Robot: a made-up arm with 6 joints.
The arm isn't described. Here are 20 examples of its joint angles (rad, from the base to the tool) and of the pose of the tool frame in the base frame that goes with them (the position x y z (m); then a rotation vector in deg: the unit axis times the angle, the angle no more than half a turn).
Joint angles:
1: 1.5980 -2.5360 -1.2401 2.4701 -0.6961 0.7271
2: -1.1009 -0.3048 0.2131 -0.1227 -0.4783 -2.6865
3: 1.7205 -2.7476 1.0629 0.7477 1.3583 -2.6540
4: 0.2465 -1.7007 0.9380 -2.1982 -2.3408 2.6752
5: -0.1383 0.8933 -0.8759 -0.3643 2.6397 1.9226
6: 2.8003 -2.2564 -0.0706 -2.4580 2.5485 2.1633
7: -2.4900 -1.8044 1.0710 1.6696 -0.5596 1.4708
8: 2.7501 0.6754 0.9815 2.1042 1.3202 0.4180
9: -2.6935 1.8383 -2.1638 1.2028 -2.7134 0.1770
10: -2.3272 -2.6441 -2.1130 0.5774 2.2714 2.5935
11: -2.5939 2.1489 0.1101 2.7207 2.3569 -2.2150
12: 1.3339 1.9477 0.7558 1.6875 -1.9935 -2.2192
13: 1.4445 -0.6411 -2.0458 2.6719 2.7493 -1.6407
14: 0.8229 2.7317 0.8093 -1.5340 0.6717 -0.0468
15: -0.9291 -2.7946 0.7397 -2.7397 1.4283 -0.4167
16: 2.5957 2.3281 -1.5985 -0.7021 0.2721 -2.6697
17: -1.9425 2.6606 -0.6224 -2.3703 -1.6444 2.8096
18: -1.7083 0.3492 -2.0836 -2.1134 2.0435 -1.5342
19: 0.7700 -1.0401 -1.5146 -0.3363 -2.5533 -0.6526
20: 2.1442 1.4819 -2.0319 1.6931 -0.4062 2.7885
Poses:
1: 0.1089 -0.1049 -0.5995 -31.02 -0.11 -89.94
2: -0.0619 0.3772 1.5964 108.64 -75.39 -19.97
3: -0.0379 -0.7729 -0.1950 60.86 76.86 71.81
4: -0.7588 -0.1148 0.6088 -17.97 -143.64 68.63
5: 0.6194 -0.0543 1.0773 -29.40 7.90 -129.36
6: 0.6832 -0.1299 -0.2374 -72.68 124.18 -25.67
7: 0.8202 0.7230 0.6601 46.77 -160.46 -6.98
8: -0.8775 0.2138 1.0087 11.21 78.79 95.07
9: -0.4347 -0.1862 0.4364 -50.49 39.22 -69.60
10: 0.1398 -0.0804 -0.2109 -44.39 -97.37 85.39
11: -0.7467 -0.4920 -0.0094 107.43 105.72 13.65
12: 0.3472 0.7497 -0.0874 -135.96 -80.52 68.84
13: -0.0449 -0.3588 0.6399 87.85 -4.31 -17.80
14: 0.0979 -0.0242 -0.7348 -11.23 -11.76 160.69
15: -0.3865 0.4282 -0.5883 18.36 -24.52 148.05
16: -0.7647 0.4234 0.3793 27.68 83.10 12.20
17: -0.0991 -0.5645 -0.4838 -4.05 -17.28 -97.12
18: -0.1265 0.1551 0.8858 109.44 -17.29 118.76
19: -0.4738 -0.3972 0.5139 9.95 -152.80 4.89
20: -0.0664 0.2877 0.9117 -2.34 -145.51 -80.10
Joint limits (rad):
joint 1: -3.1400..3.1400
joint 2: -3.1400..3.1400
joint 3: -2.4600..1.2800
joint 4: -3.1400..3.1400
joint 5: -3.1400..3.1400
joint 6: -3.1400..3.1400
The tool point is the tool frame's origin. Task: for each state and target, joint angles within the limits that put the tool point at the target. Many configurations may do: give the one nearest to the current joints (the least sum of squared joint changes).
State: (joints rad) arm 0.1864 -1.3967 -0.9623 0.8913 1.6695 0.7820
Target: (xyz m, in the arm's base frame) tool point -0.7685 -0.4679 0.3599
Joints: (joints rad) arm 0.7233 -1.2681 -1.2150 0.9489 1.8752 0.8087
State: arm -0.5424 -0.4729 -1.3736 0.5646 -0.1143 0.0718
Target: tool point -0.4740 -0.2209 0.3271
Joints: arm 0.3649 -0.7553 -2.0161 0.6560 -0.4055 0.0326
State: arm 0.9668 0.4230 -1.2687 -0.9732 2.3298 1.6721
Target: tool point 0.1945 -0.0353 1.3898
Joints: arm 0.6077 0.3575 -0.9025 -1.1363 1.8372 1.6613
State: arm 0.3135 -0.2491 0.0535 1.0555 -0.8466 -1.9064
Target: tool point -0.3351 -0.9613 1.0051
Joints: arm 1.1177 -0.8993 -0.0735 1.0936 -0.7327 -1.9114
